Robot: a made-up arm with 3 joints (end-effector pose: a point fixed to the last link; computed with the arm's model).
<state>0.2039 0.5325 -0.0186</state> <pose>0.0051 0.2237 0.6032 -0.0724 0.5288 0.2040</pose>
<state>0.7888 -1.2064 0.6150</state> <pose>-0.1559 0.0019 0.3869 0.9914 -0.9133 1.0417</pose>
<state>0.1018 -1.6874 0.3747</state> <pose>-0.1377 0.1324 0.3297 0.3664 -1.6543 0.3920</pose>
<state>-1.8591 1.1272 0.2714</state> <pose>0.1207 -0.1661 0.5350 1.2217 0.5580 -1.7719</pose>
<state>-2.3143 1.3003 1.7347</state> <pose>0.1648 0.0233 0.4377 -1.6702 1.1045 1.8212</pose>
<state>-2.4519 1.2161 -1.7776</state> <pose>0.3181 -0.3938 0.4761 0.2872 1.6777 -0.7837</pose>
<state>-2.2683 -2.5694 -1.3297</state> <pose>0.3560 -0.3069 0.2853 1.8802 0.4008 1.1203</pose>
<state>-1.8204 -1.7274 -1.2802</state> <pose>0.4724 -0.0239 0.3286 2.2063 0.2077 2.1158</pose>
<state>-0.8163 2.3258 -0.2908</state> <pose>0.3374 0.0433 0.3201 0.7738 2.1536 -0.0848</pose>
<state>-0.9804 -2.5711 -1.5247</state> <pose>0.4225 0.2510 0.3162 1.4455 1.5110 1.9744</pose>
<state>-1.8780 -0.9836 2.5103</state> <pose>0.1754 -0.2273 0.2313 0.9014 -1.8257 0.1060</pose>
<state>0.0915 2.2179 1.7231</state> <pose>-0.0596 0.0992 0.5362 0.8174 1.5707 -1.7480</pose>
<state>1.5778 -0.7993 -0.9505</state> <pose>-0.4104 -0.1544 0.4784 -0.1146 -1.2076 1.0139</pose>
